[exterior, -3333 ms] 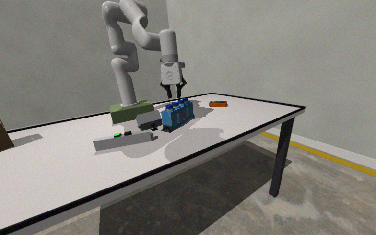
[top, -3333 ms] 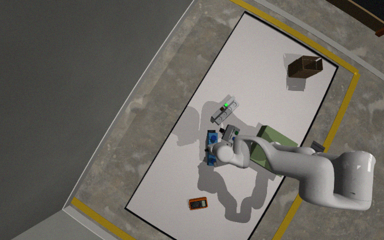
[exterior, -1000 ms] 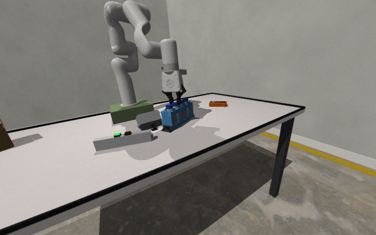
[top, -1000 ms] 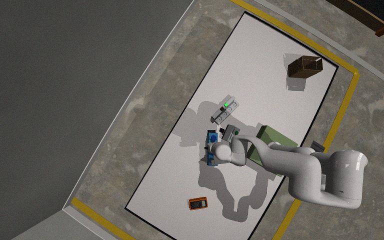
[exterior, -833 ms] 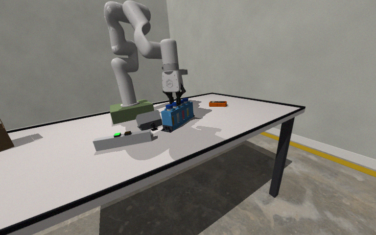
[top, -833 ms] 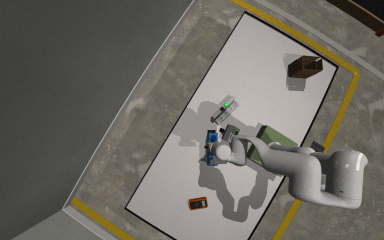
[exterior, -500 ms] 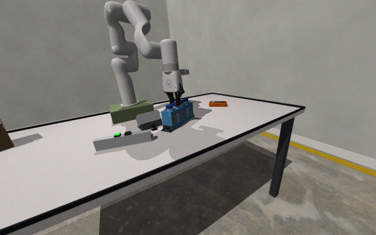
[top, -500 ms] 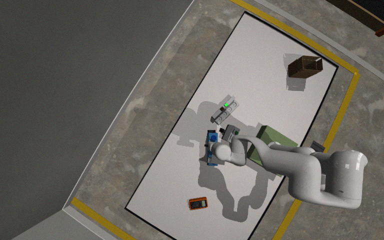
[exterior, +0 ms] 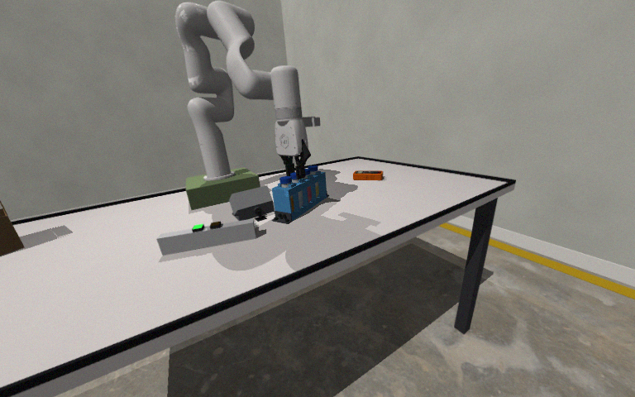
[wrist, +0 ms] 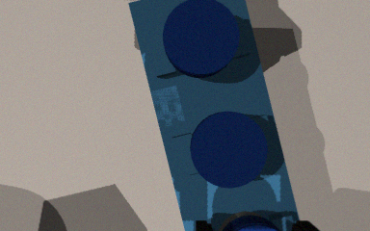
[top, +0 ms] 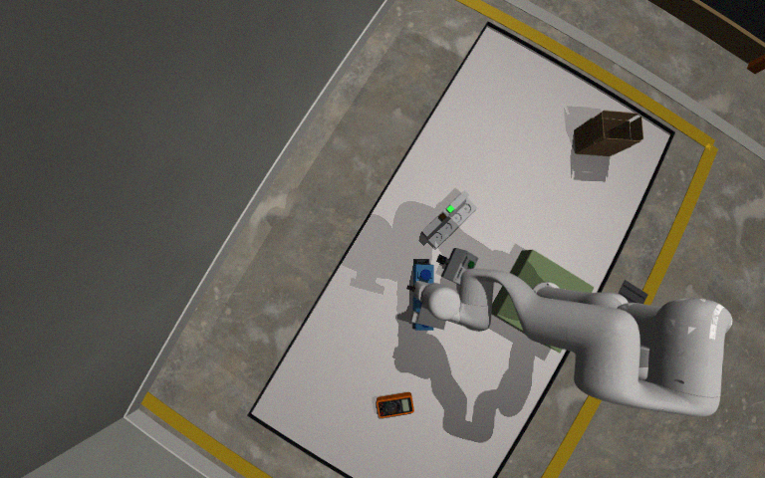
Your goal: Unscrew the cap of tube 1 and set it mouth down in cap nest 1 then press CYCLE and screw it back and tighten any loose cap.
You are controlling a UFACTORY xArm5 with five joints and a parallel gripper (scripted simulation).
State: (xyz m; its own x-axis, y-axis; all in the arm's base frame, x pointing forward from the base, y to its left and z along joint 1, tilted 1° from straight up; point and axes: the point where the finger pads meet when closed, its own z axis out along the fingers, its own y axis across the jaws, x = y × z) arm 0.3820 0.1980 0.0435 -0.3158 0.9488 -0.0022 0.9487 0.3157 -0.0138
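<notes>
My hand is 100 mm past the green key, 160 mm to the left of it and 60 mm above it. The rest, counted from my hand: blue cap 60 mm behind, 90 mm to the left, 10 mm below; then grey key housing 80 mm behind, 140 mm to the right, 70 mm below; then blue key 100 mm behind, 120 mm to the right, 60 mm below.
</notes>
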